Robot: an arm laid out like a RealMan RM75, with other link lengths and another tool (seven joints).
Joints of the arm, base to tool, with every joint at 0 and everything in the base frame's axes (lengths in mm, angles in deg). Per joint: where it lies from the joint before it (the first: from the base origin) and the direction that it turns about. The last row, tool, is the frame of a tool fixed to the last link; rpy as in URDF.
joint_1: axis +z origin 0 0 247.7
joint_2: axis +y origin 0 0 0
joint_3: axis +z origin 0 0 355.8
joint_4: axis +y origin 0 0 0
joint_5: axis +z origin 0 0 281.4
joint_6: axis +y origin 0 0 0
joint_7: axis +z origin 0 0 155.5
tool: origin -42 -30 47 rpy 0 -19.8 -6
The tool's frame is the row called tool.
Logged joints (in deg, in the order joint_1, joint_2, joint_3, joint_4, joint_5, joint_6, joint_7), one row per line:
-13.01 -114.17 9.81 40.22 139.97 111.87 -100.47
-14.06 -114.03 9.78 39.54 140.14 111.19 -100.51
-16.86 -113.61 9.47 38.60 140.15 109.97 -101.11
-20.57 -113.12 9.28 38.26 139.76 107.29 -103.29
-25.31 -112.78 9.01 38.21 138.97 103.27 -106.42
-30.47 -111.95 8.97 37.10 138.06 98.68 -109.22
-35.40 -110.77 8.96 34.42 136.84 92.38 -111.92
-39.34 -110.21 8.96 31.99 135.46 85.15 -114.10
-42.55 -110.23 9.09 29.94 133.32 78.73 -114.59
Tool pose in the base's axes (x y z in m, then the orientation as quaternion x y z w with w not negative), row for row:
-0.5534 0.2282 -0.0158 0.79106 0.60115 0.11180 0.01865
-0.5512 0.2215 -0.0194 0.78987 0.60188 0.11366 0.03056
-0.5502 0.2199 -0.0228 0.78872 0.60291 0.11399 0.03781
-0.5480 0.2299 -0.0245 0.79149 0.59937 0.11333 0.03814
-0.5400 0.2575 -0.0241 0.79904 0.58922 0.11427 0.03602
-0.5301 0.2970 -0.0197 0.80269 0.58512 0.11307 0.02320
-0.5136 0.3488 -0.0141 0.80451 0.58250 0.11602 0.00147
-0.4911 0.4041 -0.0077 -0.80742 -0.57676 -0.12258 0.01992
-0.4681 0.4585 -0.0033 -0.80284 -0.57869 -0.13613 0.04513
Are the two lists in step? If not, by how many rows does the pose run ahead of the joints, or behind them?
The pose runs 2 rows behind the joints: the pose in row i belongs to the joints in row i - 2.
